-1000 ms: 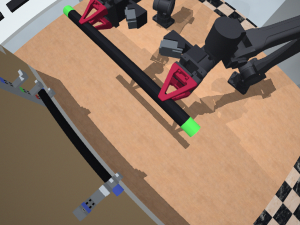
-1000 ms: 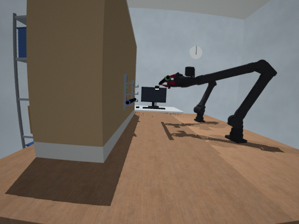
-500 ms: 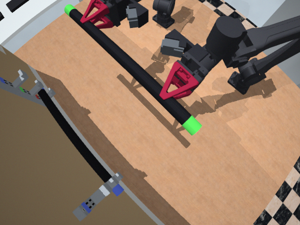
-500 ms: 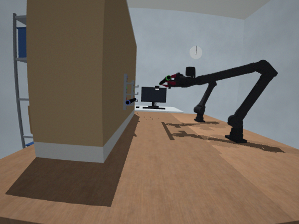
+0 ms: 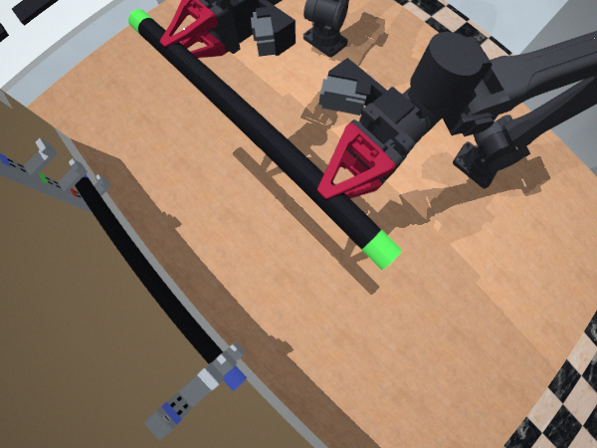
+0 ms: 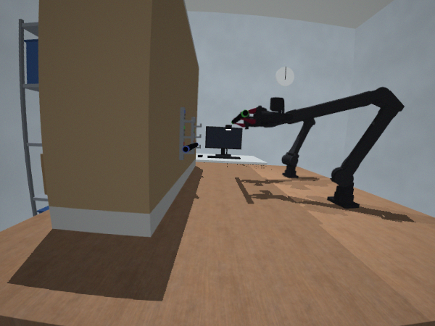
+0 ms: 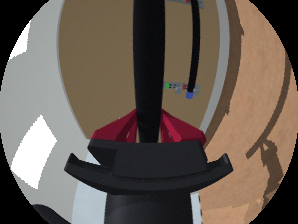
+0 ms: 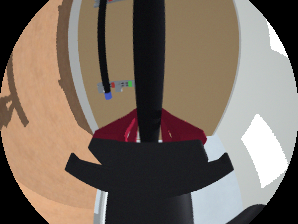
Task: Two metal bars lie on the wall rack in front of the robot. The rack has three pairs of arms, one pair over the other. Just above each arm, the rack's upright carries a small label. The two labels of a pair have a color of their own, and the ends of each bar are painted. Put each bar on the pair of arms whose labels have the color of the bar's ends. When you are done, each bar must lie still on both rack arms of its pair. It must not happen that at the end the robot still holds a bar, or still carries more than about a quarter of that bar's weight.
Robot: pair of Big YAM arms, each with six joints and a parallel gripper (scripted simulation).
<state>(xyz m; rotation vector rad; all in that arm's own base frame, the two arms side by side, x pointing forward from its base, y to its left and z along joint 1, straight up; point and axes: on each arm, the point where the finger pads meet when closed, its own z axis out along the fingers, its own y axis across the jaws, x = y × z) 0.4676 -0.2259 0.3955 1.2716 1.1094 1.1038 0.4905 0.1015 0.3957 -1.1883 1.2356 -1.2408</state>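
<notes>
My left gripper is now 15 cm to the left of the green-ended bar. From my left hand the other things lie so: brown wall 45 cm ahead, 14 cm to the right, 5 cm above; blue-ended bar 26 cm ahead, 18 cm below, 16 cm to the right.
</notes>
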